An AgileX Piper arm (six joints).
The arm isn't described. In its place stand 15 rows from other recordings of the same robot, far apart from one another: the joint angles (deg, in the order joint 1, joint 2, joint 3, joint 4, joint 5, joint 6), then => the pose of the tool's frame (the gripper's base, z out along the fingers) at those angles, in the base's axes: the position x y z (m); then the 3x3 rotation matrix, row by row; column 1 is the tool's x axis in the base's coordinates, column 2 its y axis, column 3 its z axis.
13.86 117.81 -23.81 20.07 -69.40 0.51 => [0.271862, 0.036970, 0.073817], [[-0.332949, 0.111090, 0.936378], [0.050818, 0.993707, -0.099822], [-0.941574, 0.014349, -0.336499]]
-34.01 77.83 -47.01 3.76 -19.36 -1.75 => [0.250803, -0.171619, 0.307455], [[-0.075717, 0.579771, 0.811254], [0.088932, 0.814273, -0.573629], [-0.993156, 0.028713, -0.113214]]
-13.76 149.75 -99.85 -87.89 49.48 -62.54 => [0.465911, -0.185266, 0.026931], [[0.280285, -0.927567, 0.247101], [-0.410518, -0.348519, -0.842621], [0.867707, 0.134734, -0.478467]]
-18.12 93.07 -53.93 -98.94 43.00 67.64 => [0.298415, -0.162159, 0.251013], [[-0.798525, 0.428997, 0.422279], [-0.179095, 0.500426, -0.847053], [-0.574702, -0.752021, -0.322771]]
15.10 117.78 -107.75 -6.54 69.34 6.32 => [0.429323, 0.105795, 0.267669], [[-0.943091, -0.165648, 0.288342], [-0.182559, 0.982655, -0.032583], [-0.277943, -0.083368, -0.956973]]
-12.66 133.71 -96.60 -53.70 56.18 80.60 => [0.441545, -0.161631, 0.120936], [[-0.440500, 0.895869, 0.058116], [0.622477, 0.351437, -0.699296], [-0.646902, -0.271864, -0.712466]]
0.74 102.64 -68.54 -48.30 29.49 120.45 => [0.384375, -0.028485, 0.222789], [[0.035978, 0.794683, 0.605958], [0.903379, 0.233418, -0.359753], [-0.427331, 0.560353, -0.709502]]
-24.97 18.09 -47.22 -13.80 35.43 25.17 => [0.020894, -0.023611, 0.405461], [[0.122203, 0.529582, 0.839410], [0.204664, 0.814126, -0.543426], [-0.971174, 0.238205, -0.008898]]
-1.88 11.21 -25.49 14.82 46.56 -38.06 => [0.040611, 0.015577, 0.279672], [[-0.329653, -0.325016, 0.886393], [-0.446926, 0.880735, 0.156728], [-0.831616, -0.344487, -0.435595]]
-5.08 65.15 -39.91 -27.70 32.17 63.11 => [0.213813, -0.041618, 0.262445], [[-0.430594, 0.668230, 0.606677], [0.652391, 0.694937, -0.302404], [-0.623678, 0.265577, -0.735183]]
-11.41 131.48 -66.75 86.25 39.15 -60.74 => [0.397238, -0.021683, 0.040659], [[-0.846933, 0.243209, 0.472815], [0.498573, 0.672242, 0.547281], [-0.184742, 0.699243, -0.690601]]
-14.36 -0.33 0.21 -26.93 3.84 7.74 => [0.053652, -0.016585, 0.206933], [[-0.063882, 0.271322, 0.960366], [-0.321908, 0.905290, -0.277175], [-0.944613, -0.326856, 0.029509]]
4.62 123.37 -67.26 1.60 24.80 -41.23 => [0.382936, 0.032014, 0.067968], [[-0.689625, -0.682613, 0.241778], [-0.697578, 0.715826, 0.031288], [-0.194428, -0.147082, -0.969827]]
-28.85 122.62 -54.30 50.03 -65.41 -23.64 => [0.303529, -0.239613, 0.115879], [[-0.087937, 0.954621, 0.284545], [0.087897, 0.291974, -0.952379], [-0.992240, -0.058739, -0.109584]]
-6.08 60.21 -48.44 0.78 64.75 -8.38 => [0.172784, -0.017278, 0.293222], [[-0.948104, -0.031002, 0.316445], [-0.039783, 0.998981, -0.021324], [-0.315462, -0.032807, -0.948371]]
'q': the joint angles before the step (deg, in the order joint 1, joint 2, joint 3, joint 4, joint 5, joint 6). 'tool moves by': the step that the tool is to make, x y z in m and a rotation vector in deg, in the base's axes. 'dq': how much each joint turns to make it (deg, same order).
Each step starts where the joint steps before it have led.
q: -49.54, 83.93, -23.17, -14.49, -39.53, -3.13
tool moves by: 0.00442, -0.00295, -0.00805, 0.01, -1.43, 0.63
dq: 0.00, 3.27, 0.00, -0.12, -4.37, 0.25
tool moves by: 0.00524, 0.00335, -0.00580, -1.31, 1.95, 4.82
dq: 0.01, 1.61, -0.10, -5.35, -1.30, 0.03
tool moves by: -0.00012, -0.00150, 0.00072, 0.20, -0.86, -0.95
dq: 0.00, 0.13, -0.10, 1.15, -0.49, 0.08
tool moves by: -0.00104, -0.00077, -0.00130, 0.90, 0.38, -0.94
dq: -0.01, 0.01, 0.00, 0.85, 0.94, 0.14
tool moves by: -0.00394, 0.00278, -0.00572, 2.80, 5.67, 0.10
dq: 0.00, -1.15, -0.02, -1.61, 7.29, 0.37
